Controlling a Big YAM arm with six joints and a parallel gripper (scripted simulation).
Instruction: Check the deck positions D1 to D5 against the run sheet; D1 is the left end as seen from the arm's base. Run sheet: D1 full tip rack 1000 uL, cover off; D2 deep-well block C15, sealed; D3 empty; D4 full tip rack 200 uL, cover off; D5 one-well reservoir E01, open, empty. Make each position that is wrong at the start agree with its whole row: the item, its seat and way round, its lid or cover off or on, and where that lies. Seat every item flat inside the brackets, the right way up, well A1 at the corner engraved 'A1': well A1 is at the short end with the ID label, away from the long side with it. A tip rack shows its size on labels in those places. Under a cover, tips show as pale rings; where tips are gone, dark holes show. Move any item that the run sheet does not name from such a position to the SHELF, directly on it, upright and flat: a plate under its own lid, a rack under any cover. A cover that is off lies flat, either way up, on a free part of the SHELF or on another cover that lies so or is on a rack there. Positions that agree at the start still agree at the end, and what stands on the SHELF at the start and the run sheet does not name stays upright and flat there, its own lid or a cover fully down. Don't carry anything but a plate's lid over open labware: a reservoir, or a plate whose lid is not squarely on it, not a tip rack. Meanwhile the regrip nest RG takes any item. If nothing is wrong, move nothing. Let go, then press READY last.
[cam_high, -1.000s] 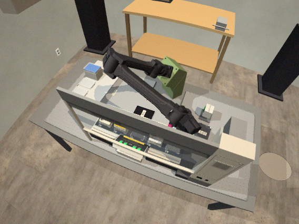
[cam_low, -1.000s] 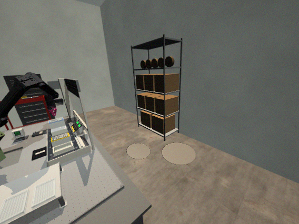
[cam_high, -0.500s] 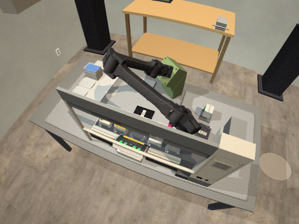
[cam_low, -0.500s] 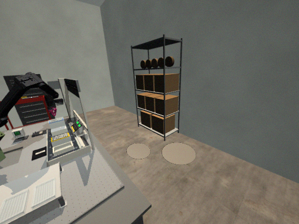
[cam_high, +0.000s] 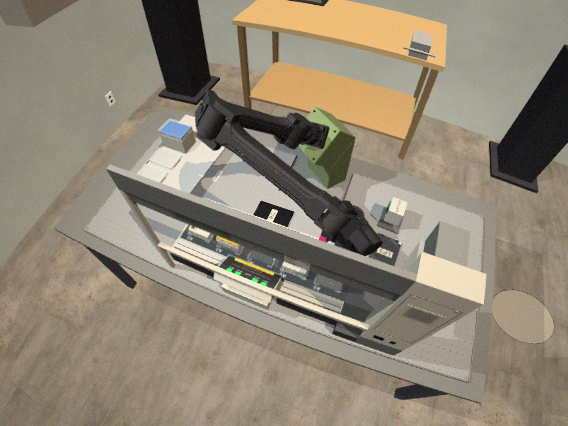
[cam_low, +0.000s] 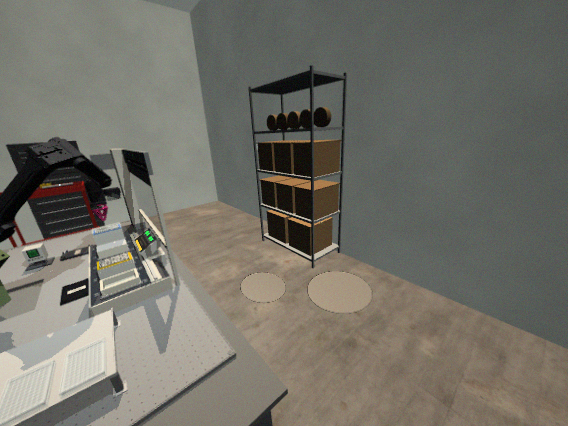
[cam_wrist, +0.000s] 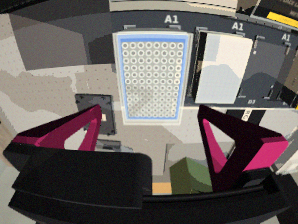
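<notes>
The clear tip-rack cover is 7 cm below my hand. From my hand the other things lie so: yellow-labelled tip rack 37 cm to the right, 12 cm below; button box 33 cm behind, 15 cm below, 13 cm to the left; blue-labelled rack 10 cm below, 1 cm ahead.
</notes>
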